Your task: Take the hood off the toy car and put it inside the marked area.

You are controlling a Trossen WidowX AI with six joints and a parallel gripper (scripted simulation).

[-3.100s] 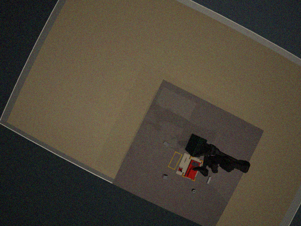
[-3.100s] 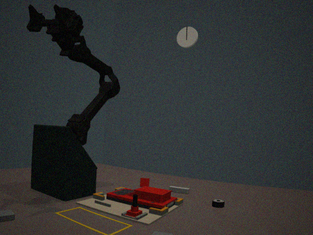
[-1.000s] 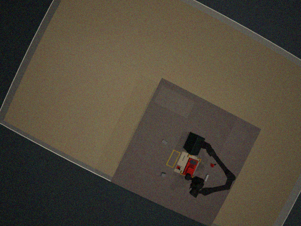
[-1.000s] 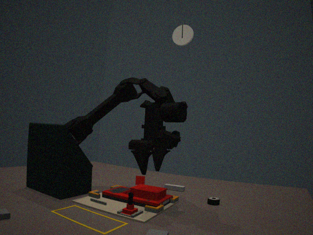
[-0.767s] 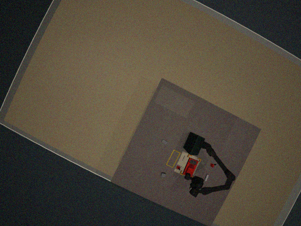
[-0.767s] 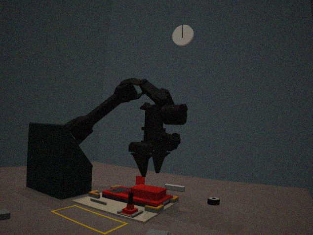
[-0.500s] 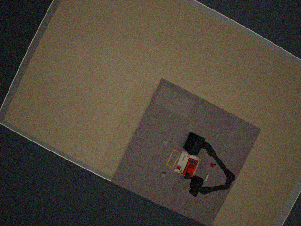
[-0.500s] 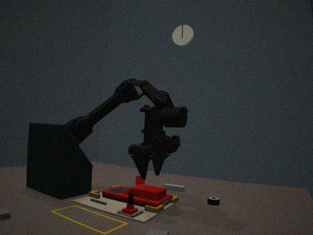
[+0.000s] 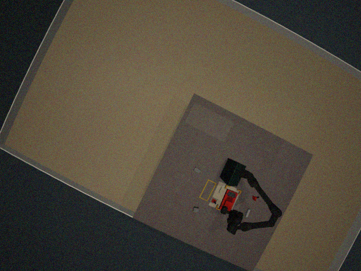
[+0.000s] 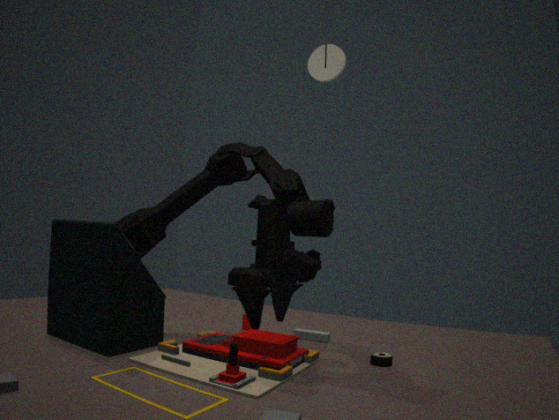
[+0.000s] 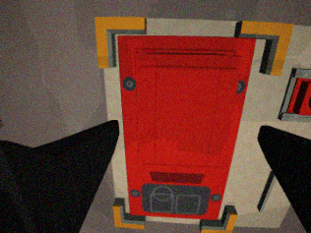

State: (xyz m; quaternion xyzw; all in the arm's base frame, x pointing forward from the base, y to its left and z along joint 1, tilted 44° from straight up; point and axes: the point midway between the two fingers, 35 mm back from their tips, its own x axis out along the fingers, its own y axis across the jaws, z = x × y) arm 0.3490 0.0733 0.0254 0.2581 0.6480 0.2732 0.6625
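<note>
Right now my gripper tip is 30 mm above the red hood. The rest, counted from my gripper tip: black ring: 170 mm ahead, 120 mm to the left, 60 mm below.
</note>
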